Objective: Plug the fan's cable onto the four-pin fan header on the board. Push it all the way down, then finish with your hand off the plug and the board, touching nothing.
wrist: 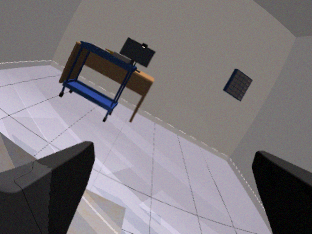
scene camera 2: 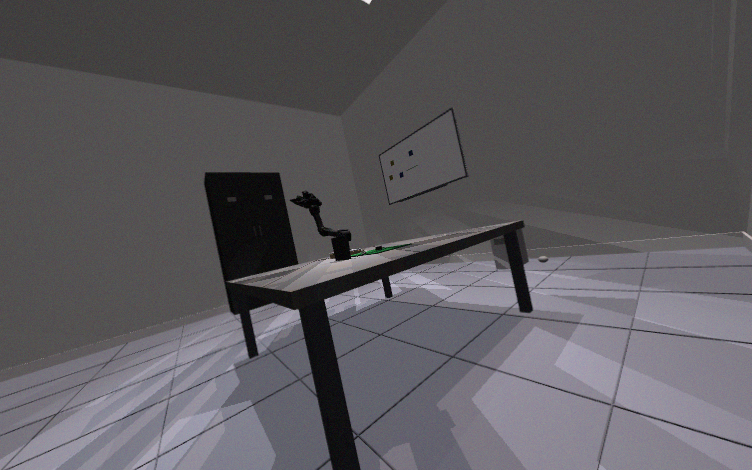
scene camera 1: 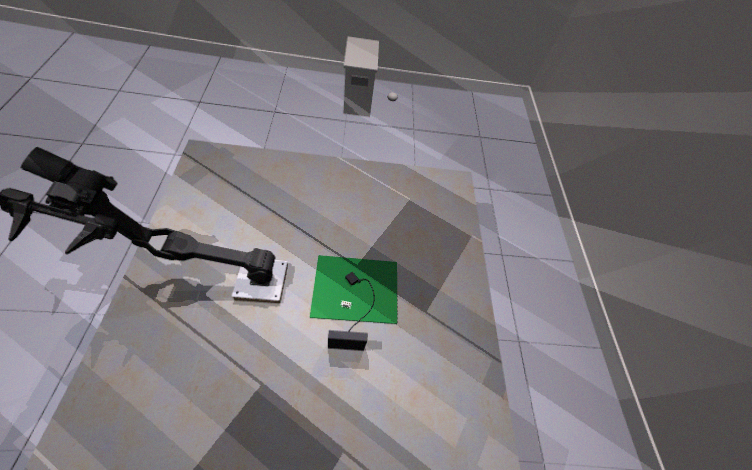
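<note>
In scene camera 1 I see my gripper (scene camera 1: 39, 247), open and holding nothing, and the same camera gives me a green board (scene camera 1: 331, 287) as well as a black fan (scene camera 1: 343, 340). The wrist view shows my gripper too (wrist: 177, 157).
</note>
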